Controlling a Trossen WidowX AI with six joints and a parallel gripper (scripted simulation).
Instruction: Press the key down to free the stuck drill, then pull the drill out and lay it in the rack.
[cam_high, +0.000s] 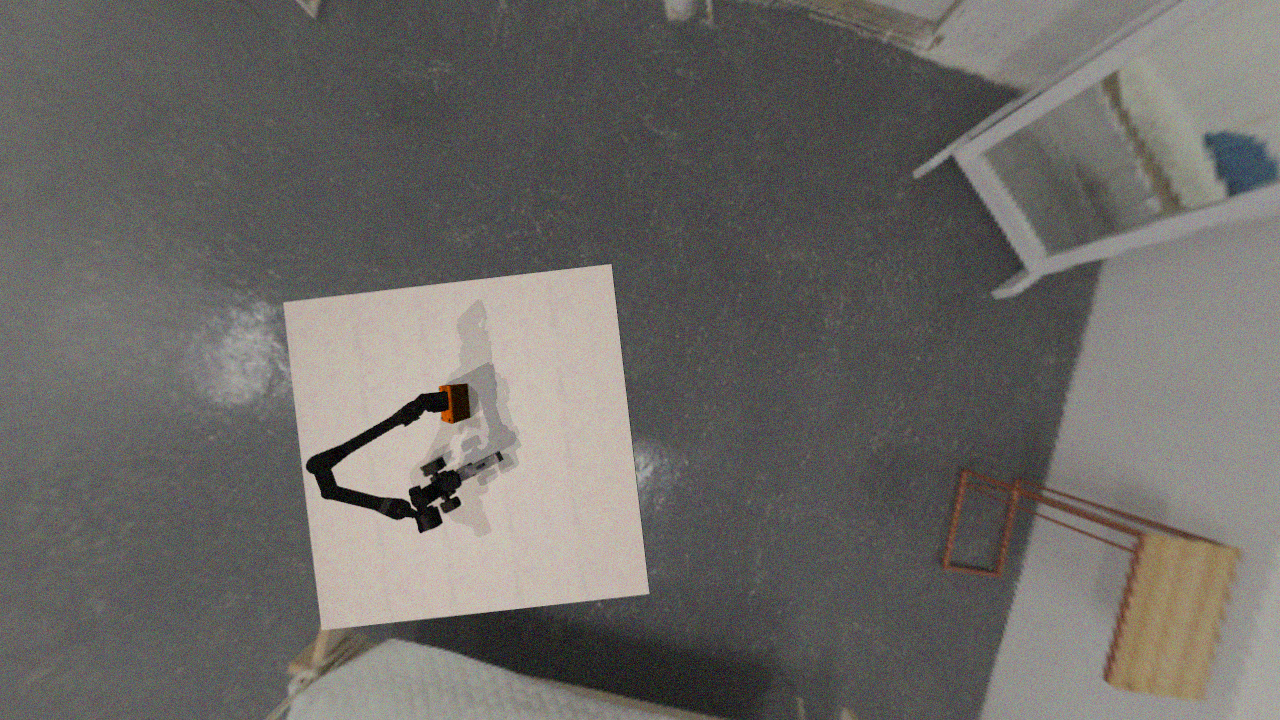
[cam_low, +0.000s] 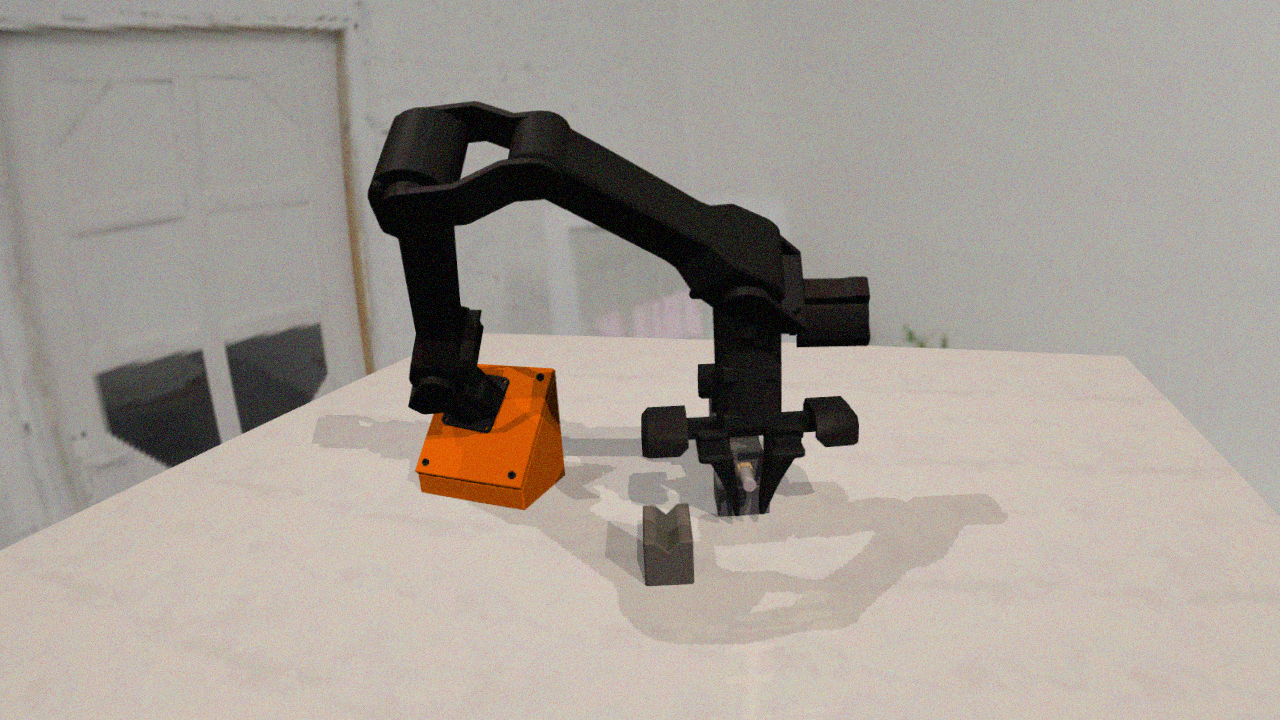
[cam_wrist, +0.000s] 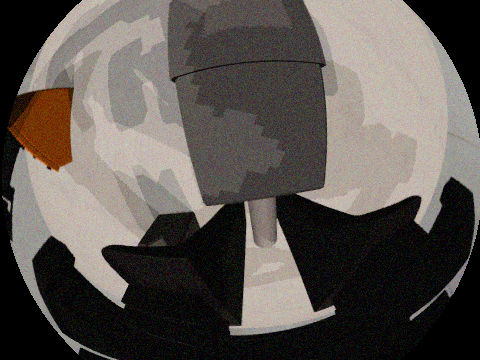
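Right now my gripper tip is 5 cm to the right of the drill, 3 cm below it and 2 cm past it. The rest, counted from my gripper tip: grey v-notched rack: 8 cm to the right, 5 cm behind; dark key: 13 cm to the left, 6 cm behind, 4 cm above; grey housing block: 10 cm to the left, 5 cm behind, 2 cm above.
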